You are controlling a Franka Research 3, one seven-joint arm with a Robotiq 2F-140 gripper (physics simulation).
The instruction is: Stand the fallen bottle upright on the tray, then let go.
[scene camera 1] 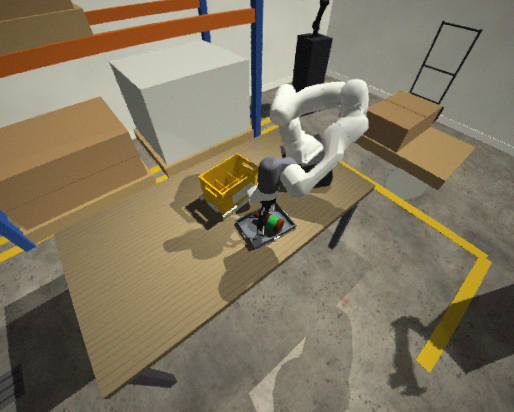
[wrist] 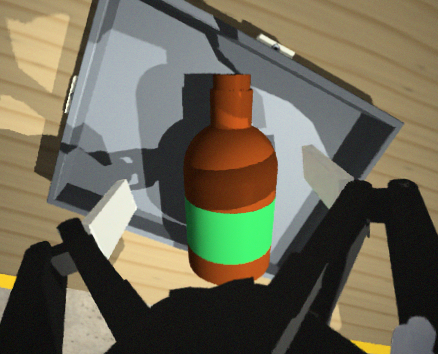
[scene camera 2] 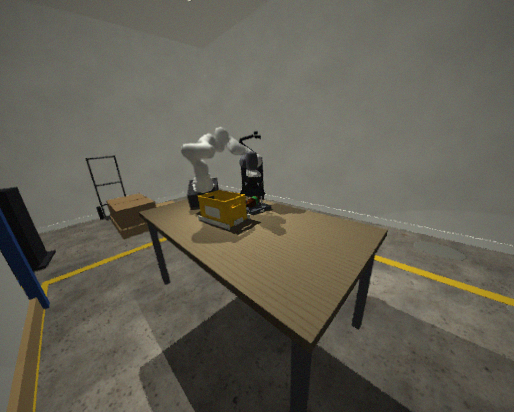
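The brown-orange bottle (scene camera 1: 274, 223) (scene camera 2: 250, 202) (wrist: 230, 235) with a green band lies on its side in the grey tray (scene camera 1: 248, 232) (scene camera 2: 264, 208) (wrist: 122, 57). In the wrist view its neck points to the top and its base is near the tray's lower rim. My gripper (scene camera 1: 264, 219) (wrist: 215, 178) is open, pointing down over the tray. In the wrist view one pale finger pad is on each side of the bottle, with a gap on both sides. Scene camera 2 partly hides the bottle behind the crate.
A yellow crate (scene camera 1: 226, 198) (scene camera 2: 231, 212) stands on the wooden table (scene camera 1: 150, 280) (scene camera 2: 310, 260) beside the tray, close to the arm. Its near wall and corners rise above the tray's rim. A tall orange and blue rack (scene camera 1: 257, 70) stands behind the table.
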